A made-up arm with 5 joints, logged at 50 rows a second.
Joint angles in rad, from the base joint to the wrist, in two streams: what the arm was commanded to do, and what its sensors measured. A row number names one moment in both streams.
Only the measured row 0 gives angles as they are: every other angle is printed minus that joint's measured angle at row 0.
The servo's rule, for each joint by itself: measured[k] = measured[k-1] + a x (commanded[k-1-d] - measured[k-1]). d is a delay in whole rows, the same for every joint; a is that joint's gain. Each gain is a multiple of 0.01, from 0.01 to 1. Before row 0 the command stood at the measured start. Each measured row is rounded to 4 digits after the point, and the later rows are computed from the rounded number. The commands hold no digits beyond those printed.
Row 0, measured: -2.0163 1.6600 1.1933 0.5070 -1.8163
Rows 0 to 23, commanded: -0.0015 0.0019 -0.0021 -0.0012 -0.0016; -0.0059 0.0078 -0.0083 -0.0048 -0.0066; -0.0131 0.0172 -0.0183 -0.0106 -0.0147; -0.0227 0.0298 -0.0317 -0.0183 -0.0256; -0.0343 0.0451 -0.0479 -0.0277 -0.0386; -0.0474 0.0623 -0.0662 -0.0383 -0.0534; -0.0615 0.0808 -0.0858 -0.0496 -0.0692; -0.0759 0.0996 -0.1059 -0.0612 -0.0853; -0.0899 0.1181 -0.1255 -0.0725 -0.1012; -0.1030 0.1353 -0.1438 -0.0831 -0.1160; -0.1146 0.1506 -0.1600 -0.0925 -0.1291; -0.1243 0.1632 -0.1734 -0.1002 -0.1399; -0.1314 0.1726 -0.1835 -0.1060 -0.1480; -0.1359 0.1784 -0.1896 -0.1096 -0.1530; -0.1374 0.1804 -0.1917 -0.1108 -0.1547; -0.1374 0.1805 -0.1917 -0.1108 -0.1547; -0.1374 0.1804 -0.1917 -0.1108 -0.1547; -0.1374 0.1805 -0.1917 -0.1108 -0.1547; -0.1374 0.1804 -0.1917 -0.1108 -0.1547; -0.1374 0.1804 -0.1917 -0.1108 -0.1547; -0.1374 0.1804 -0.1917 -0.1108 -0.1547; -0.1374 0.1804 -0.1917 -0.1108 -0.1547; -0.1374 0.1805 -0.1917 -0.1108 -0.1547; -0.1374 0.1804 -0.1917 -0.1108 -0.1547
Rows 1 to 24, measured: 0.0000 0.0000 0.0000 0.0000 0.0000; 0.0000 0.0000 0.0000 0.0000 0.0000; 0.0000 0.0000 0.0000 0.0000 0.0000; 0.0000 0.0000 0.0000 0.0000 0.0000; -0.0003 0.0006 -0.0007 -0.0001 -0.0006; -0.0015 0.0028 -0.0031 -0.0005 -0.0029; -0.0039 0.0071 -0.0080 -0.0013 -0.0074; -0.0078 0.0139 -0.0156 -0.0027 -0.0143; -0.0134 0.0233 -0.0259 -0.0047 -0.0235; -0.0205 0.0350 -0.0388 -0.0074 -0.0349; -0.0291 0.0487 -0.0538 -0.0108 -0.0479; -0.0389 0.0640 -0.0705 -0.0148 -0.0621; -0.0496 0.0802 -0.0881 -0.0194 -0.0770; -0.0608 0.0967 -0.1059 -0.0245 -0.0918; -0.0721 0.1129 -0.1232 -0.0299 -0.1060; -0.0831 0.1280 -0.1393 -0.0355 -0.1189; -0.0932 0.1414 -0.1534 -0.0411 -0.1300; -0.1022 0.1525 -0.1650 -0.0466 -0.1387; -0.1096 0.1609 -0.1735 -0.0517 -0.1448; -0.1154 0.1668 -0.1793 -0.0564 -0.1486; -0.1200 0.1709 -0.1833 -0.0608 -0.1509; -0.1237 0.1738 -0.1860 -0.0648 -0.1523; -0.1266 0.1758 -0.1878 -0.0685 -0.1532; -0.1289 0.1772 -0.1890 -0.0719 -0.1538
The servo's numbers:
d 4
a 0.21 0.30 0.32 0.08 0.38

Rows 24 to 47, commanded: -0.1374 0.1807 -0.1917 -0.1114 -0.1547; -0.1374 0.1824 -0.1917 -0.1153 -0.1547; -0.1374 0.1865 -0.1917 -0.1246 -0.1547; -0.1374 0.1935 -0.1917 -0.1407 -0.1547; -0.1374 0.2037 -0.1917 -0.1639 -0.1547; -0.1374 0.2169 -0.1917 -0.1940 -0.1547; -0.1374 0.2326 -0.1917 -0.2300 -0.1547; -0.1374 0.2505 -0.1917 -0.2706 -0.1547; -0.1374 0.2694 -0.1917 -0.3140 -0.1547; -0.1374 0.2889 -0.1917 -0.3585 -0.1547; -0.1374 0.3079 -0.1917 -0.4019 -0.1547; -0.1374 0.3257 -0.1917 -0.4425 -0.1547; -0.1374 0.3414 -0.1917 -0.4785 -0.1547; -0.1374 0.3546 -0.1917 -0.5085 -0.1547; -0.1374 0.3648 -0.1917 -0.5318 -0.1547; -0.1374 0.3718 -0.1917 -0.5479 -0.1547; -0.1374 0.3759 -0.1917 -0.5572 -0.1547; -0.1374 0.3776 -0.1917 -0.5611 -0.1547; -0.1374 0.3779 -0.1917 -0.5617 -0.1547; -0.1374 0.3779 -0.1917 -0.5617 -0.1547; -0.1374 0.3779 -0.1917 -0.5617 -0.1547; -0.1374 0.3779 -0.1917 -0.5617 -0.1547; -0.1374 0.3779 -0.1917 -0.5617 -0.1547; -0.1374 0.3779 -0.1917 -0.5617 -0.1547
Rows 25 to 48, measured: -0.1307 0.1782 -0.1899 -0.0750 -0.1541; -0.1321 0.1789 -0.1905 -0.0779 -0.1543; -0.1332 0.1794 -0.1909 -0.0805 -0.1545; -0.1341 0.1797 -0.1912 -0.0829 -0.1546; -0.1348 0.1800 -0.1914 -0.0852 -0.1546; -0.1353 0.1807 -0.1915 -0.0876 -0.1546; -0.1357 0.1824 -0.1916 -0.0906 -0.1546; -0.1361 0.1857 -0.1916 -0.0946 -0.1546; -0.1364 0.1911 -0.1916 -0.1001 -0.1546; -0.1366 0.1988 -0.1916 -0.1076 -0.1546; -0.1368 0.2089 -0.1916 -0.1174 -0.1546; -0.1369 0.2214 -0.1916 -0.1297 -0.1546; -0.1370 0.2358 -0.1916 -0.1444 -0.1546; -0.1371 0.2517 -0.1916 -0.1615 -0.1546; -0.1372 0.2686 -0.1916 -0.1807 -0.1546; -0.1372 0.2857 -0.1916 -0.2016 -0.1546; -0.1372 0.3024 -0.1916 -0.2238 -0.1546; -0.1372 0.3181 -0.1916 -0.2466 -0.1546; -0.1372 0.3321 -0.1916 -0.2694 -0.1546; -0.1372 0.3440 -0.1916 -0.2917 -0.1546; -0.1372 0.3536 -0.1916 -0.3129 -0.1546; -0.1372 0.3608 -0.1916 -0.3328 -0.1546; -0.1372 0.3659 -0.1916 -0.3511 -0.1546; -0.1372 0.3695 -0.1916 -0.3679 -0.1546
